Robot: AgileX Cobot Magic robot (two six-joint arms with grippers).
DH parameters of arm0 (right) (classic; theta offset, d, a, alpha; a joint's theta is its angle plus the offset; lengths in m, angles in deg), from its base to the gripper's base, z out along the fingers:
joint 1: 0 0.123 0 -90
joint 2: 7.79 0 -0.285 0
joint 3: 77.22 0 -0.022 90
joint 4: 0 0.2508 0 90
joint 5: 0 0 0.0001 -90
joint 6: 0 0.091 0 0
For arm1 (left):
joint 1: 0 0.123 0 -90
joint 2: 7.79 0 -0.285 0
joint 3: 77.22 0 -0.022 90
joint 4: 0 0.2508 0 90
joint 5: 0 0 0.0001 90
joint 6: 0 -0.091 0 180
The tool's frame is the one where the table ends.
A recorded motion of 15 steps. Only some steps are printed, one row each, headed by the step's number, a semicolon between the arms.
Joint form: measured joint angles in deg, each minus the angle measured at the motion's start. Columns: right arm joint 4, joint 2, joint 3, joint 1, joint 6, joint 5; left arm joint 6, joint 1, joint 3, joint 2, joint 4, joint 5.
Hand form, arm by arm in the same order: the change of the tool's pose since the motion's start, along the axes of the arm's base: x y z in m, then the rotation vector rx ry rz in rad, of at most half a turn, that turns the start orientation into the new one. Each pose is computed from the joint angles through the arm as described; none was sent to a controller.
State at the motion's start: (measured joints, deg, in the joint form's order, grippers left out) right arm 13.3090 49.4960 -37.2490 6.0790 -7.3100 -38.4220; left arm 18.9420 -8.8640 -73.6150 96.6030 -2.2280 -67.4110
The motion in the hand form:
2: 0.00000 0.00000 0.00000 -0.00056 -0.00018 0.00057; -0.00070 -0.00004 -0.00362 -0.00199 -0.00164 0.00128
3: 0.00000 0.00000 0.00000 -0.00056 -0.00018 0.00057; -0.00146 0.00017 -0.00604 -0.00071 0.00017 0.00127
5: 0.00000 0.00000 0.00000 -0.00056 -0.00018 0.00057; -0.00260 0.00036 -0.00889 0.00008 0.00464 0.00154
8: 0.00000 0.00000 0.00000 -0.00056 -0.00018 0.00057; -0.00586 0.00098 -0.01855 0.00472 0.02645 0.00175
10: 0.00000 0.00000 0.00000 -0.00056 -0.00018 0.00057; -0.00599 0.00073 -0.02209 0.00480 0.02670 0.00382
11: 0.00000 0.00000 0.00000 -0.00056 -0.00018 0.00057; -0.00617 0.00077 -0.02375 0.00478 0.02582 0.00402
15: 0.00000 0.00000 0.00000 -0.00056 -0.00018 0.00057; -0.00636 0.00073 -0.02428 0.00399 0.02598 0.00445
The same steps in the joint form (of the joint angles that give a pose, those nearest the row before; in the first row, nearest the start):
2: 0.00 0.00 0.00 0.00 -0.05 0.00; 0.00 0.00 0.85 0.00 -0.12 0.96
3: 0.00 0.00 0.00 0.00 -0.05 0.00; 0.00 0.00 1.41 0.00 -0.06 1.41
5: 0.00 0.00 0.00 0.00 -0.05 0.00; 0.00 0.00 2.08 0.00 -0.06 1.82
8: 0.00 0.00 0.00 0.00 -0.05 0.00; 0.00 0.00 3.97 0.28 0.00 2.72
10: 0.00 0.00 0.00 0.00 -0.05 0.00; 0.14 -0.05 4.55 0.48 0.00 3.49
11: 0.00 0.00 0.00 0.00 -0.05 0.00; 0.14 -0.05 4.88 0.54 0.00 3.92
15: 0.00 0.00 0.00 0.00 -0.05 0.00; 0.14 -0.05 5.01 0.54 -0.05 4.05

